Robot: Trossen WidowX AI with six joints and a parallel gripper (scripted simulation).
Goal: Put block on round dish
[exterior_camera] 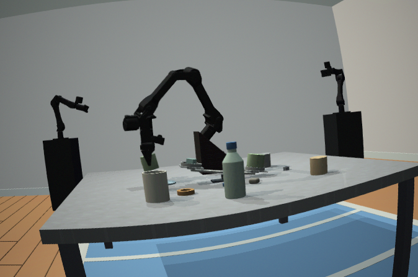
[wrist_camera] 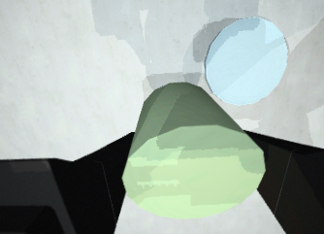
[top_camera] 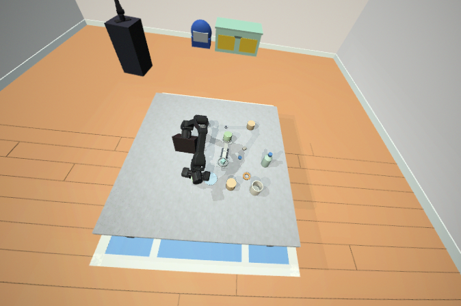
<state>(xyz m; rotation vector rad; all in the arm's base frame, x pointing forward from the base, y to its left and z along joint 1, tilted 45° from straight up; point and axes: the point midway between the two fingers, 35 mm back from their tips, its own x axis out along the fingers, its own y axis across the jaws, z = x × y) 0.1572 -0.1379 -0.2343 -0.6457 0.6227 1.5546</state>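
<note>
Right now the block is 18 cm to the left of my gripper tip, 16 cm ahead of it and 1 cm above it. From my gripper tip the other things lie so: blue piece 29 cm to the left, 28 cm ahead, 7 cm below; pale blue round dish 9 cm ahead, 7 cm below, 6 cm to the left; small balance 30 cm to the left, 15 cm ahead, 5 cm below.
</note>
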